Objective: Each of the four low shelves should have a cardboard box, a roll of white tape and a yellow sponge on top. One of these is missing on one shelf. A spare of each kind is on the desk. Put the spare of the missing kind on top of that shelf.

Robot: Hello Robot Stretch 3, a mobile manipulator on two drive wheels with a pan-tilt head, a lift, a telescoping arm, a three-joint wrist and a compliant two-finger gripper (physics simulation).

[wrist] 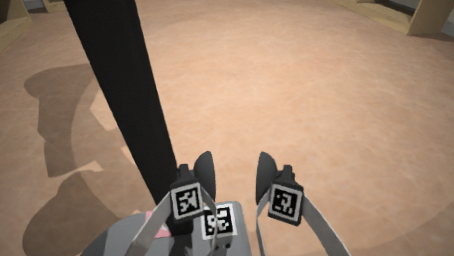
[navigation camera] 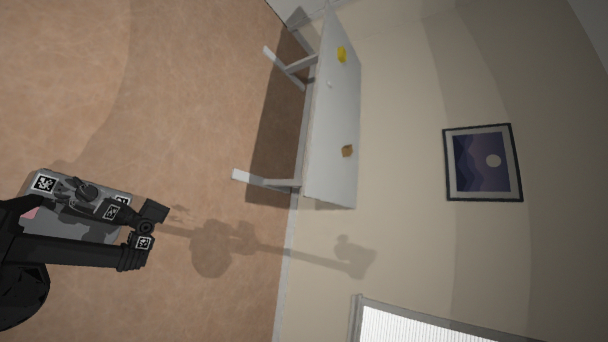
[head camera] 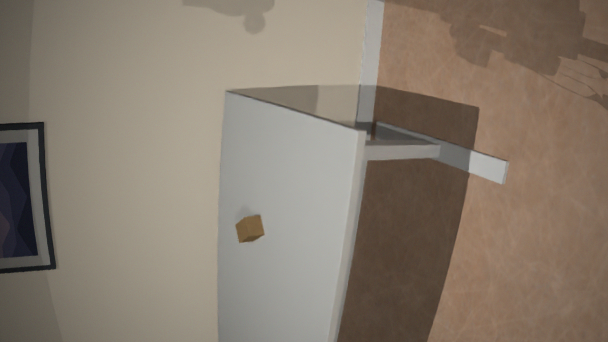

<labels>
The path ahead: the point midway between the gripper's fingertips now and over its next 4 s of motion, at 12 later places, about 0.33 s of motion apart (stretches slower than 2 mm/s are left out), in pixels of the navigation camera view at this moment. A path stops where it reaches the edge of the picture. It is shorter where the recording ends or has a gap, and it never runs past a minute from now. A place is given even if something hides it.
The gripper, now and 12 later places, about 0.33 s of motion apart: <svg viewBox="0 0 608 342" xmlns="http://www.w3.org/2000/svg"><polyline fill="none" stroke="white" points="61,186 66,186 101,194 126,210 130,215 131,216 134,218 136,220 138,221 140,224 142,225 146,228 149,231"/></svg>
</labels>
